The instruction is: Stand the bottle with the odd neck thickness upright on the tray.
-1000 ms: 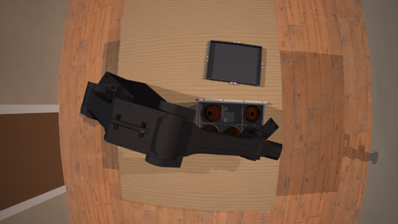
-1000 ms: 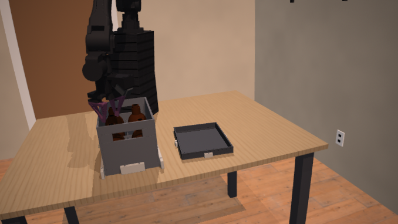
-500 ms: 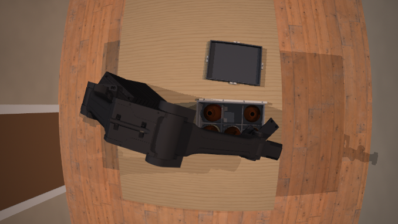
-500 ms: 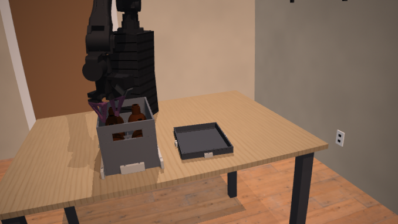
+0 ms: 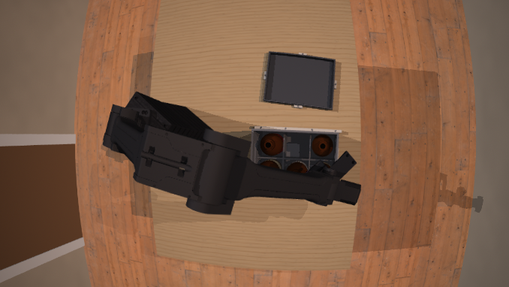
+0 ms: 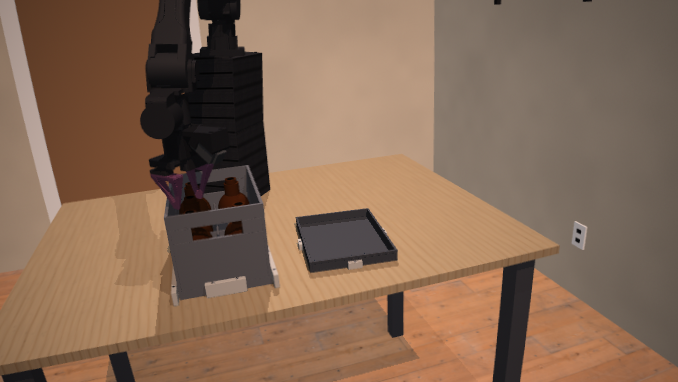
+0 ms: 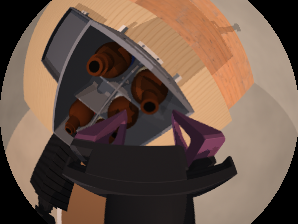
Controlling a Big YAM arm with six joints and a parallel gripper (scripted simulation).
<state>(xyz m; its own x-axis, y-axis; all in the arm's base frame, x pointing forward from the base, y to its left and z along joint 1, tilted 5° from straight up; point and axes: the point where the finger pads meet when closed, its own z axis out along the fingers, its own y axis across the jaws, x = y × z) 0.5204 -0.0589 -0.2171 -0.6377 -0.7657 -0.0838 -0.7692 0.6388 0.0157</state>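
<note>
Right now the grey crate is 10 cm behind my hand, 4 cm to the left of it and 11 cm below it. The rest, counted from my hand: dark tray: 12 cm behind, 32 cm to the left, 18 cm below.
</note>
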